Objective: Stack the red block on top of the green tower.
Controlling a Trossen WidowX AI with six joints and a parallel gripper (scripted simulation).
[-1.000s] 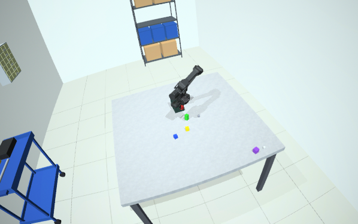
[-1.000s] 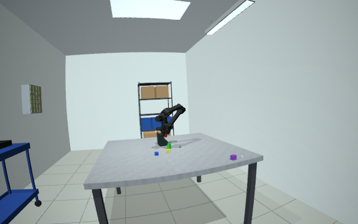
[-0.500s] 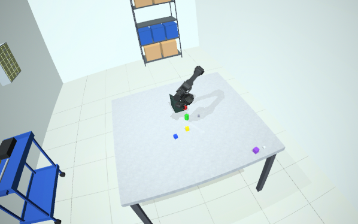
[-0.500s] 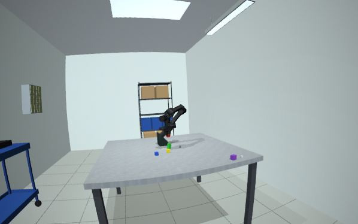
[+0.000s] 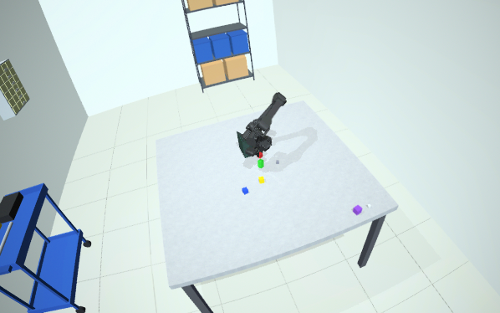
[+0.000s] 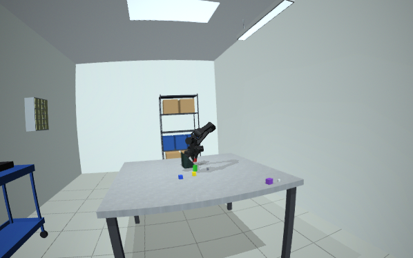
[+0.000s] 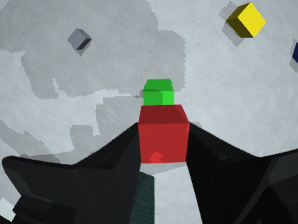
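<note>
Right now my gripper tip is 130 mm short of the yellow block, 40 mm to the left of it and 80 mm above it. Also, from my gripper tip: red block 10 mm above; then blue block 180 mm ahead, 150 mm to the right, 80 mm below; then purple block 570 mm ahead, 370 mm to the left, 70 mm below.
</note>
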